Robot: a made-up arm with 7 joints.
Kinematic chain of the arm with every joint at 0, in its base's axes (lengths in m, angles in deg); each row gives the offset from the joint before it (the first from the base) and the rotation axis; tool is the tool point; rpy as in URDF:
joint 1: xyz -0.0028 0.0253 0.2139 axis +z
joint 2: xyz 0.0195 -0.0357 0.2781 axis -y
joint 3: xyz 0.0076 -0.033 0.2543 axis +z
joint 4: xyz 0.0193 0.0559 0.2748 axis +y
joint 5: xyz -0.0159 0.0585 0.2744 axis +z
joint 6: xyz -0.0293 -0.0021 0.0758 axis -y
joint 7: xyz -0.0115 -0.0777 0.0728 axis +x
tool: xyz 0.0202 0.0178 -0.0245 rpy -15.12 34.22 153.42
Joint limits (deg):
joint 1: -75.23..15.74
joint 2: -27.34..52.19
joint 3: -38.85..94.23
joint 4: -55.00..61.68
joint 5: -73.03..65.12
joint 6: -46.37..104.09
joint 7: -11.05..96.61
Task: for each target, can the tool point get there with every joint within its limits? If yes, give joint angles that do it. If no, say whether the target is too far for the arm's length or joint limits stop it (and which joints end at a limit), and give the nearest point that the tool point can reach.
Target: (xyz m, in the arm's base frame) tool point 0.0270 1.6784 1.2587
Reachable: no: too far | nearest point -0.0907 0.8410 0.9643 | short by 0.895 m
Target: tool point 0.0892 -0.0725 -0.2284
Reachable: no: joint limits stop it (at a limit: joint 1, joint 2, joint 4, joint 6, joint 7) | nearest point -0.6208 -0.2547 0.5789 | short by 1.090 m
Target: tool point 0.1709 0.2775 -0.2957
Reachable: no: joint limits stop it (at a limit: joint 1, joint 2, joint 4, joint 6, joint 7) | nearest point -0.1071 0.6799 0.5955 | short by 1.017 m
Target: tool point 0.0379 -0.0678 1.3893
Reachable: yes | joints -6.34 -15.09 27.58 -20.80 -30.85 18.47 1.93
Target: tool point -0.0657 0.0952 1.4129
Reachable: yes | joints -44.93 7.80 8.06 13.94 -7.33 61.95 28.48
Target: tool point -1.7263 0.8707 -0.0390
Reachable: no: too far | nearest point -0.7213 0.3777 0.6019 | short by 1.290 m
